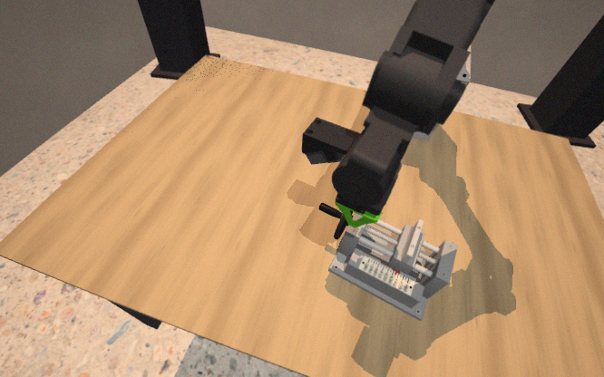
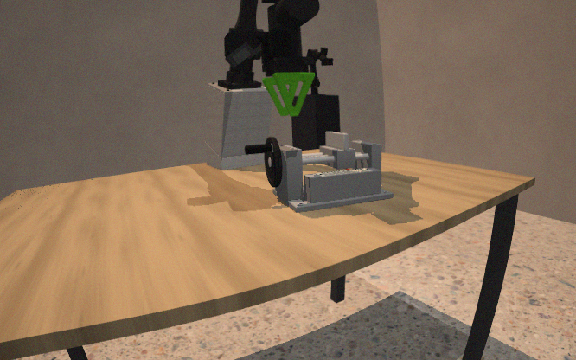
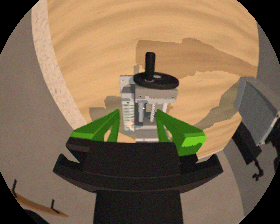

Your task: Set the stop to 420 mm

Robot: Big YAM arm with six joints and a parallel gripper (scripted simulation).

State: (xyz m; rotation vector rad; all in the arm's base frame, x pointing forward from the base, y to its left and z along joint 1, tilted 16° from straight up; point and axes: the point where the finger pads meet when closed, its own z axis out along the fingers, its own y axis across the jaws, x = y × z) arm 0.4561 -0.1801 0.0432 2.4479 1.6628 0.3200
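My gripper is now 7 cm above the black handwheel, 4 cm past it and 3 cm to the left of it. Round my hand: sliding stop block: 11 cm to the left, 8 cm below, 2 cm ahead.
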